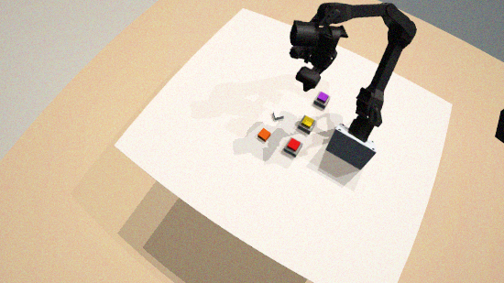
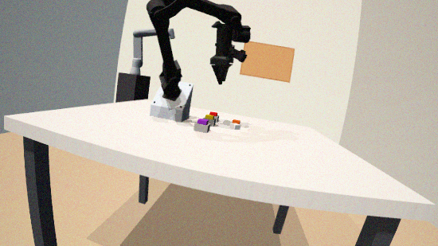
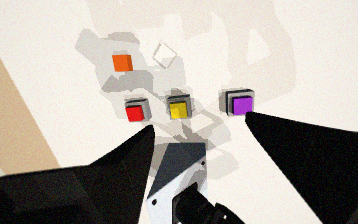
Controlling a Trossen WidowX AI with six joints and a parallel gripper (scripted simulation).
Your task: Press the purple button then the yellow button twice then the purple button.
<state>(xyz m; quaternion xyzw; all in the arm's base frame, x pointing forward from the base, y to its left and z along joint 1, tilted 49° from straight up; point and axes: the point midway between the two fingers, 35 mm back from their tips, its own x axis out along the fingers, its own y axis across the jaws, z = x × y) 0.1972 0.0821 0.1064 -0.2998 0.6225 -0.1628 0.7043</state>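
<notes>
The purple button is 14 cm below my gripper tip, 8 cm to the right of it and 3 cm behind it. From my gripper tip the other things lie so: yellow button 14 cm below, 4 cm to the left, 4 cm behind; then red button 14 cm to the left, 14 cm below, 5 cm behind; then white block 17 cm below, 7 cm to the left, 7 cm ahead.
</notes>
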